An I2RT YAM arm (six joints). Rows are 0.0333 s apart.
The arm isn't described. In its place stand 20 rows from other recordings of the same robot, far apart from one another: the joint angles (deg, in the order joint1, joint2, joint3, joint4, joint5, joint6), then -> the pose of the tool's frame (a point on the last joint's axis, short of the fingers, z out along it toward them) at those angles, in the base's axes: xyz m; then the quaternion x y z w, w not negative.
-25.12, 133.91, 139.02, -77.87, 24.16, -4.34 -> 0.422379, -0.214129, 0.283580, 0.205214, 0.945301, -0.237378, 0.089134
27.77, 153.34, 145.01, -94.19, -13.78, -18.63 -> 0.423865, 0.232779, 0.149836, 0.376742, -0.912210, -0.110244, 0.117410
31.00, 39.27, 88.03, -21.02, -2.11, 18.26 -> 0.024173, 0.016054, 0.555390, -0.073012, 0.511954, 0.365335, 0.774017
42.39, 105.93, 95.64, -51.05, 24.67, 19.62 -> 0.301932, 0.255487, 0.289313, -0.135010, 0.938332, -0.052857, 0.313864
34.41, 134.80, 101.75, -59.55, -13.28, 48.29 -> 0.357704, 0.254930, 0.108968, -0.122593, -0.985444, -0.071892, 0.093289
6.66, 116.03, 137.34, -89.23, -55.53, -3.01 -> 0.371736, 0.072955, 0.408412, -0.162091, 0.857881, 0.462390, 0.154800
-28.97, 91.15, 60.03, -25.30, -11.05, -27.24 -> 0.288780, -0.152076, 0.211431, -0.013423, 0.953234, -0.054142, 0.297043
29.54, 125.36, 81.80, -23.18, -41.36, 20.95 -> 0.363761, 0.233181, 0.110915, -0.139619, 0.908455, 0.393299, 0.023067
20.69, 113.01, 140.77, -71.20, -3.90, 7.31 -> 0.365461, 0.140612, 0.448400, -0.120308, 0.910235, 0.125887, 0.375701
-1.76, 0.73, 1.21, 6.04, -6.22, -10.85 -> 0.109258, 0.000502, 0.191336, -0.093033, 0.659473, -0.045924, 0.744535
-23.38, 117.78, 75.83, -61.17, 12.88, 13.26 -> 0.309570, -0.142480, 0.122053, -0.298131, -0.941177, 0.100982, 0.122908
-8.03, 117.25, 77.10, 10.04, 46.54, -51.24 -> 0.443989, -0.088732, 0.186683, -0.109749, 0.812705, -0.524294, 0.229309
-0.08, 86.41, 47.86, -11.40, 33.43, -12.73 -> 0.299172, -0.020030, 0.191836, -0.001247, 0.905218, -0.305123, 0.295770
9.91, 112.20, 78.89, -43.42, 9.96, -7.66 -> 0.377836, 0.059761, 0.167377, -0.141219, 0.979476, -0.083950, 0.116779
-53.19, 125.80, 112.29, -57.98, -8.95, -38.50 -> 0.280842, -0.366029, 0.225207, 0.113349, 0.977504, -0.061392, 0.166942
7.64, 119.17, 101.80, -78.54, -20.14, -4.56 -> 0.384267, 0.063913, 0.221289, 0.095525, -0.978676, -0.173192, 0.055432
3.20, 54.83, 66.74, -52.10, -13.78, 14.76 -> 0.177467, 0.018415, 0.368511, 0.040423, 0.900967, 0.172731, 0.395966
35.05, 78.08, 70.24, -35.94, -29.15, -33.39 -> 0.229285, 0.182028, 0.325117, -0.582270, 0.680509, 0.236932, 0.376474
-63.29, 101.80, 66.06, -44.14, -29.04, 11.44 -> 0.162130, -0.283773, 0.174028, 0.567642, 0.779822, 0.187280, 0.185975
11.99, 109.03, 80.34, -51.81, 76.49, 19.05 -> 0.362655, 0.041632, 0.216903, 0.099353, 0.778032, -0.577004, 0.227730
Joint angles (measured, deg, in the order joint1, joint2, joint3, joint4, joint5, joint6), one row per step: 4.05, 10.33, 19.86, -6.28, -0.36, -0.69; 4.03, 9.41, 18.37, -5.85, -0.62, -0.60; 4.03, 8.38, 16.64, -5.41, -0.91, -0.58; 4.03, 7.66, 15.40, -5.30, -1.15, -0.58; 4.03, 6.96, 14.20, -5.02, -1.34, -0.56; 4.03, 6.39, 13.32, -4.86, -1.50, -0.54; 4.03, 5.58, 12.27, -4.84, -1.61, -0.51; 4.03, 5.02, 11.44, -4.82, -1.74, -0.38; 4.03, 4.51, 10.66, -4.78, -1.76, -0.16; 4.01, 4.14, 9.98, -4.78, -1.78, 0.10; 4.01, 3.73, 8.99, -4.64, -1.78, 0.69
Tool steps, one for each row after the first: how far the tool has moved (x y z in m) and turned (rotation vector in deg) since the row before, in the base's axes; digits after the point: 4 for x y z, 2 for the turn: 0.0003, 0.0001, -0.0068, 0.07, 0.15, 0.24; 0.0004, 0.0002, -0.0080, -0.01, 0.26, 0.29; 0.0004, 0.0002, -0.0062, -0.04, 0.41, 0.24; 0.0004, 0.0001, -0.0057, 0.00, 0.22, 0.19; 0.0002, 0.0001, -0.0042, 0.00, 0.15, 0.16; 0.0000, 0.0001, -0.0051, 0.01, 0.22, 0.11; 0.0002, 0.0001, -0.0042, 0.11, 0.26, 0.13; 0.0002, 0.0000, -0.0039, 0.20, 0.25, 0.03; 0.0003, 0.0000, -0.0036, 0.24, 0.34, 0.01; 0.0007, 0.0001, -0.0051, 0.56, 0.50, 0.01
